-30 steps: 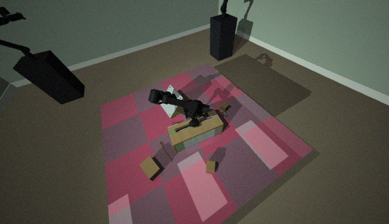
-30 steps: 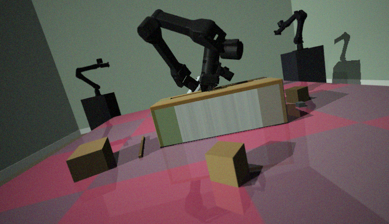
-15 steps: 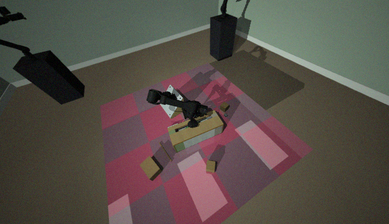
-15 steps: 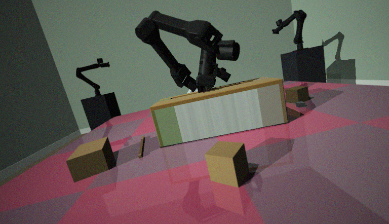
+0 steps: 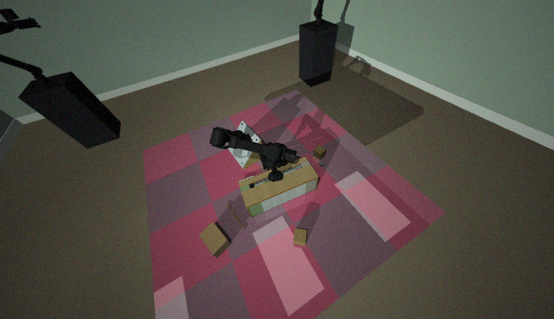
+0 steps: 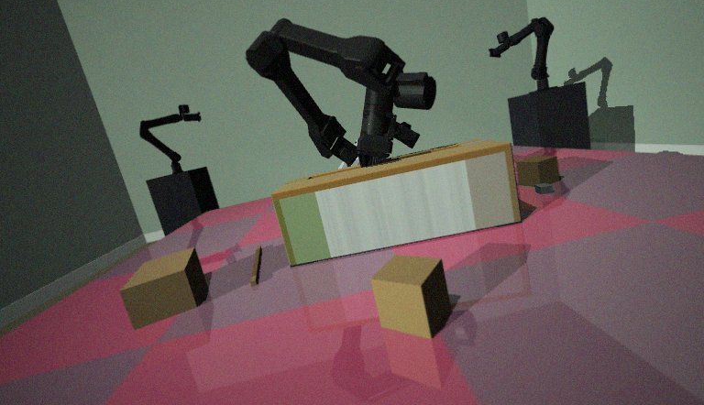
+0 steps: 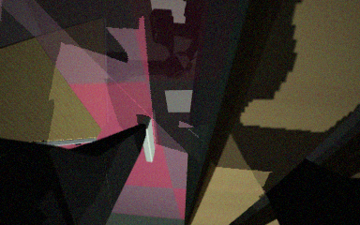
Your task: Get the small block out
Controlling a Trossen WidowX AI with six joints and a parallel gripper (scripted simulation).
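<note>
My gripper tip is now 40 mm short of the box, 40 mm to the right of it and 20 mm above it. Also, from my gripper tip: green block 50 mm ahead, 30 mm to the right; then grey piece 40 mm ahead, 330 mm to the left, 80 mm below; then thin stick 90 mm ahead, 240 mm to the right, 80 mm below.
</note>
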